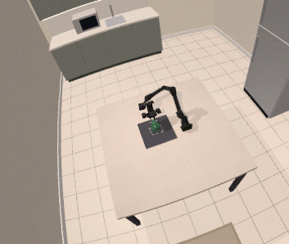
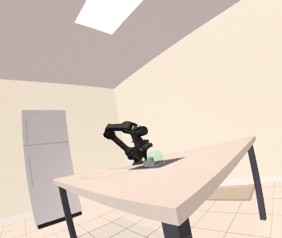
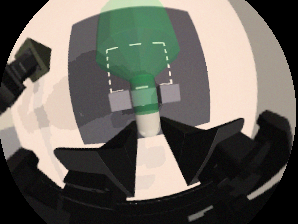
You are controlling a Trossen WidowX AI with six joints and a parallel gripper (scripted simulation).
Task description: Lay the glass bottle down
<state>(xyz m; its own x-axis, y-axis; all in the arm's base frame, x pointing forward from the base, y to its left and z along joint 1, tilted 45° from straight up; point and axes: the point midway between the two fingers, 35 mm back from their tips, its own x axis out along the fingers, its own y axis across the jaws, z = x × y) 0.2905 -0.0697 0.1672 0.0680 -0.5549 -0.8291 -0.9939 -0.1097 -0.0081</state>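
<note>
Right now my gripper tip is 5 cm to the right of the green glass bottle. From my gripper tip the other things lie so: dark grey mat (1 cm behind, 11 cm to the left, 5 cm below).
</note>
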